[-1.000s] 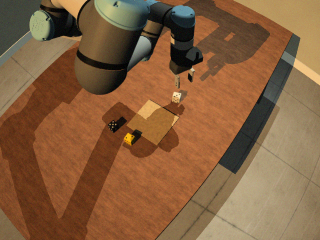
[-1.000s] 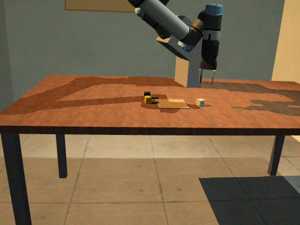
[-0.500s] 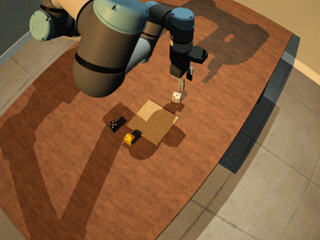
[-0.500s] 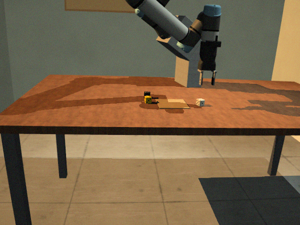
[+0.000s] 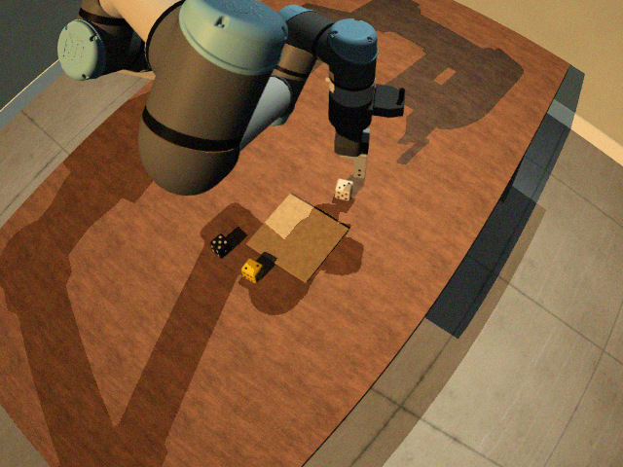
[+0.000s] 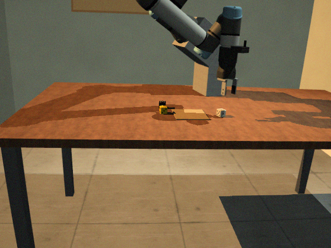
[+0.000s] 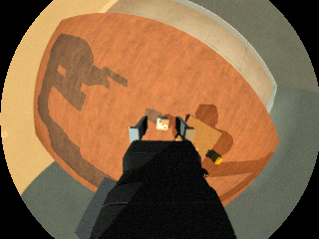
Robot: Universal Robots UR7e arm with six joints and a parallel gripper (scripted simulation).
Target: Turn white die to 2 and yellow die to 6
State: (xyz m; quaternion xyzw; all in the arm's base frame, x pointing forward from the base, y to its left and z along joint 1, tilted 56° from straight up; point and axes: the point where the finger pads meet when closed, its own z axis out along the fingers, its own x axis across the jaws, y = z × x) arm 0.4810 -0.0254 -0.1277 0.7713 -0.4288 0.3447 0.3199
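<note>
My gripper is now 11 cm above the white die, 2 cm past it and 1 cm to the left of it. Also, from my hand: yellow die (26 cm to the right, 11 cm below, 7 cm behind); tan mat (15 cm to the right, 12 cm below, 4 cm behind); black die (25 cm to the right, 15 cm behind, 11 cm below).
</note>
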